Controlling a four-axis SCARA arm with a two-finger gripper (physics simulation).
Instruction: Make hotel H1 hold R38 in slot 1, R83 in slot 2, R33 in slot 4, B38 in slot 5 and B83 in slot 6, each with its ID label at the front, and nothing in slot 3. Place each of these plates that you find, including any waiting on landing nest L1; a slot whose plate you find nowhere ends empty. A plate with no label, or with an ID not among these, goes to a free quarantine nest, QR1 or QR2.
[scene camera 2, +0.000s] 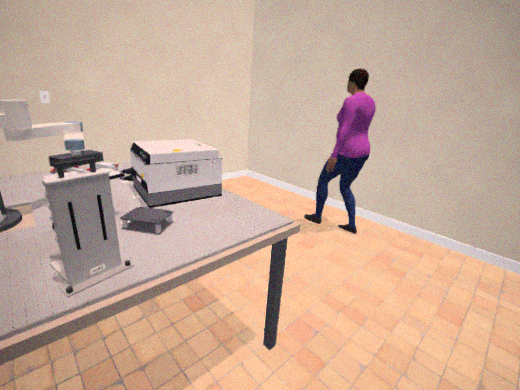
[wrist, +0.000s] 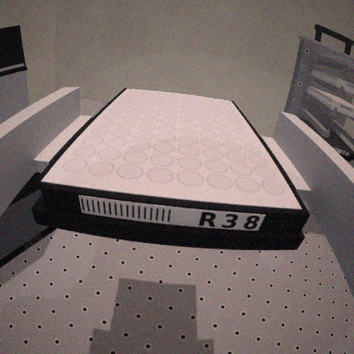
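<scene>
My gripper (wrist: 178, 113) is shut on plate R38 (wrist: 170, 150), a pale plate with round wells and a black base. Its barcode and "R38" label face the wrist camera. The plate lies level between the fingers, above the perforated table. The hotel (scene camera 2: 90, 220) (wrist: 295, 77) stands upright with a black handle; in the wrist view it is at the right, apart from the held plate, with several plates in its slots. One small label there is too small to read. In scene camera 2 the arm's end is above and behind the hotel, and the fingers are hidden.
A white instrument with a grey base (scene camera 2: 185, 175) stands behind the hotel. A low dark platform on short legs (scene camera 2: 148, 216) stands between them, near the hotel's right side. The table's front edge (scene camera 2: 200, 272) runs close to the hotel. A person in purple (scene camera 2: 357, 125) stands beyond the table.
</scene>
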